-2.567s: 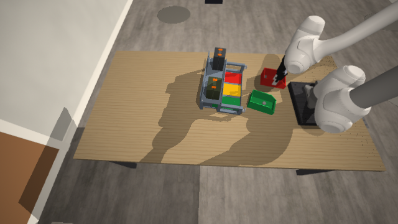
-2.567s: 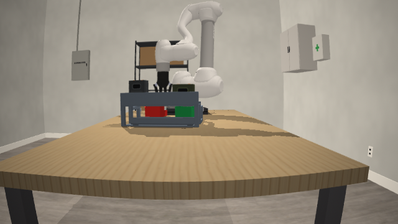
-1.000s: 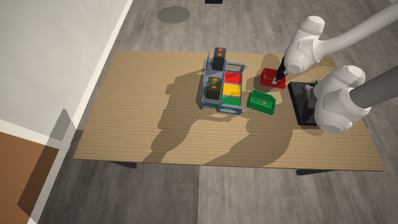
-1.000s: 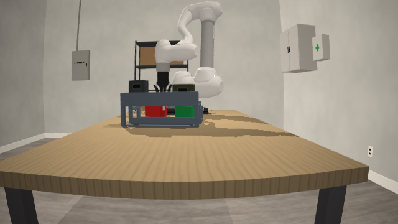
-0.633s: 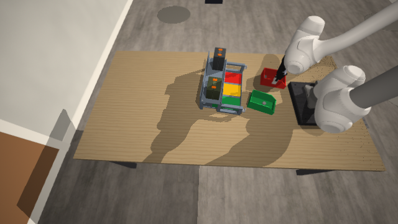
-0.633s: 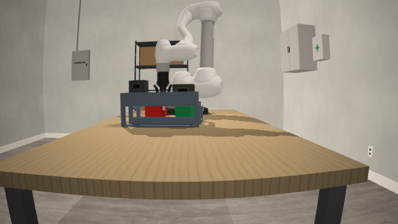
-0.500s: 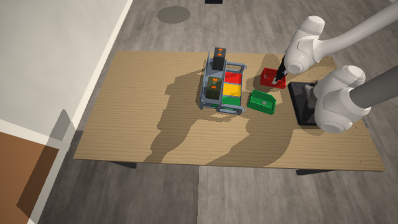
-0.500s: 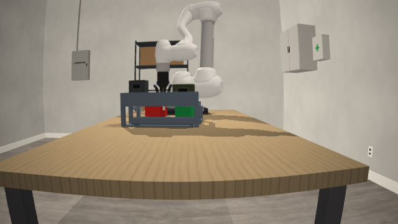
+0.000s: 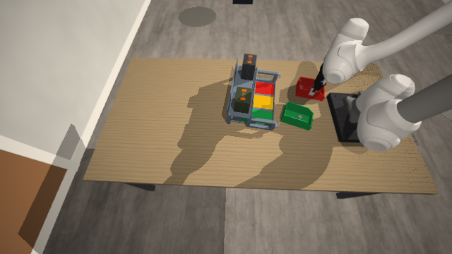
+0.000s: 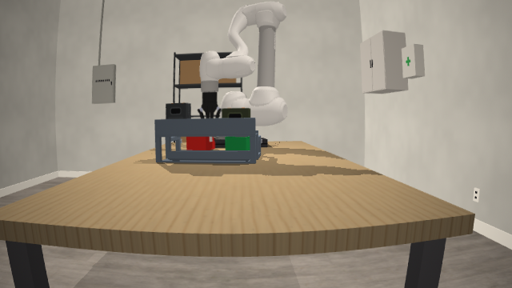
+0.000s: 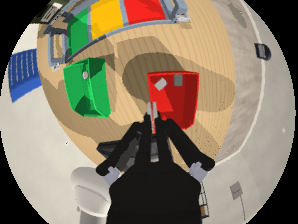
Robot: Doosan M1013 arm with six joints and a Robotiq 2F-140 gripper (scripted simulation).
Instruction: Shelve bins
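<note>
Right now the red bin is 10 mm behind my hand, 50 mm to the right of it and 40 mm below it. Also, from my hand: green bin: 80 mm ahead, 170 mm to the left, 40 mm below.
</note>
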